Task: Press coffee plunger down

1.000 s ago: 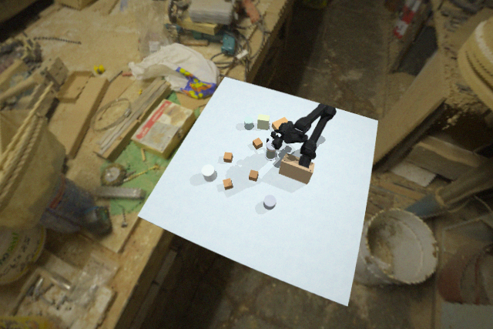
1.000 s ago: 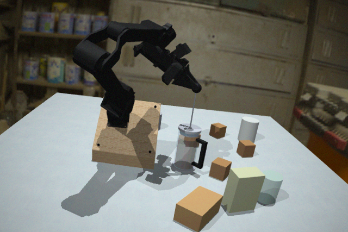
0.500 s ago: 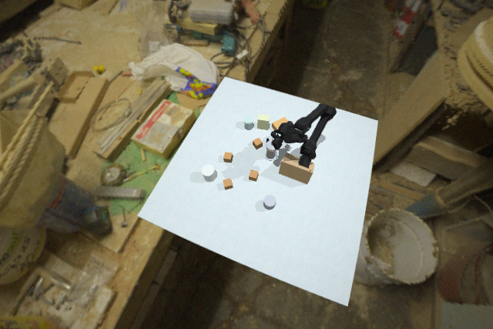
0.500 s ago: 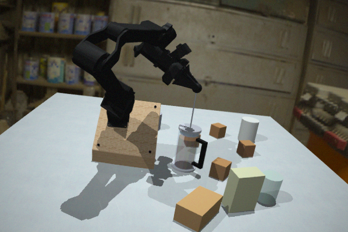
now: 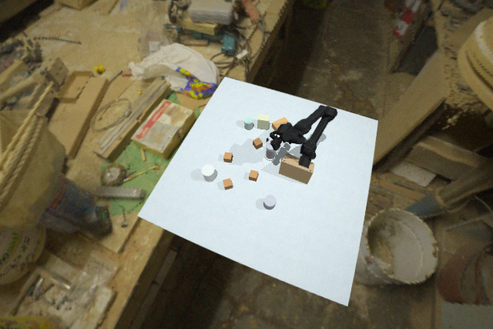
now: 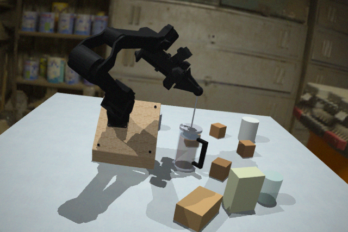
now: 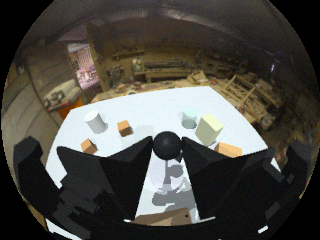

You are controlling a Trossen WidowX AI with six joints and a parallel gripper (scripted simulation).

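My gripper tip is now 10 mm to the left of the glass coffee press and 130 mm above it. From my gripper tip the other things lie so: pale green cylinder 220 mm ahead, 170 mm to the right, 220 mm below; orange box 260 mm to the right, 230 mm below; pale yellow block 120 mm ahead, 210 mm to the right, 200 mm below.
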